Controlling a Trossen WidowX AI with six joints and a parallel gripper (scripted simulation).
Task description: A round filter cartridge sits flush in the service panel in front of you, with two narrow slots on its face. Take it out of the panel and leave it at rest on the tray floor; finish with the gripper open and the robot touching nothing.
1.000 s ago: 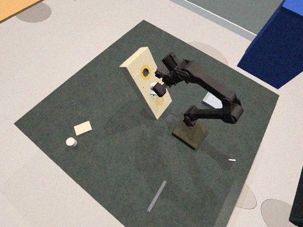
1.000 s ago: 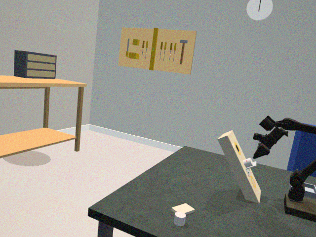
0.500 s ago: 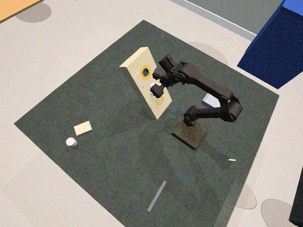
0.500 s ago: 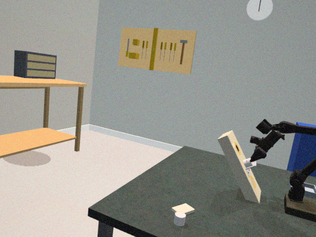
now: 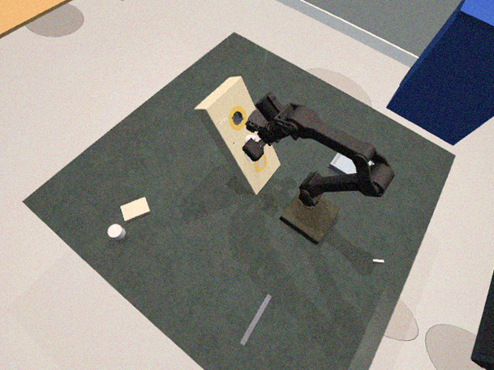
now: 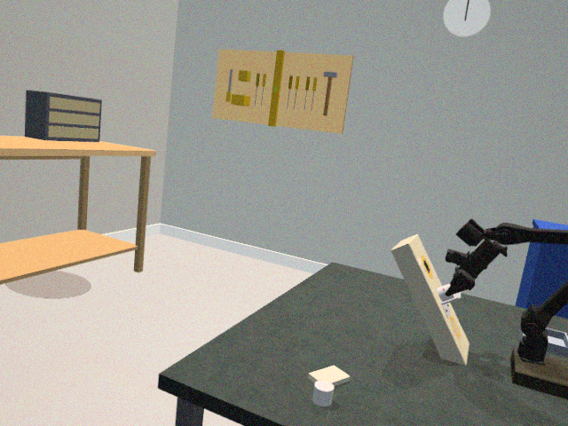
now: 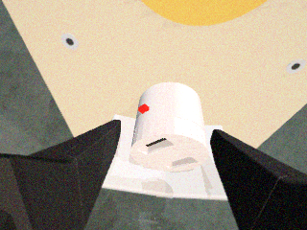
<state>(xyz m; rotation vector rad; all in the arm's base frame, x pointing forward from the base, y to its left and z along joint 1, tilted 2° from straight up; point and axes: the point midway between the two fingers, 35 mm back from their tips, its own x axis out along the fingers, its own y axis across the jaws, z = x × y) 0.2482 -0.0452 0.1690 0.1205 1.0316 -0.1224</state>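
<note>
My gripper tip is 10 mm past the white bracket and 30 mm above it. Also, from my gripper tip: cream service panel: 40 mm ahead, 10 mm to the right, 20 mm below; pale tray: 380 mm behind, 220 mm to the right, 170 mm below; round filter cartridge: right at my gripper tip.
</note>
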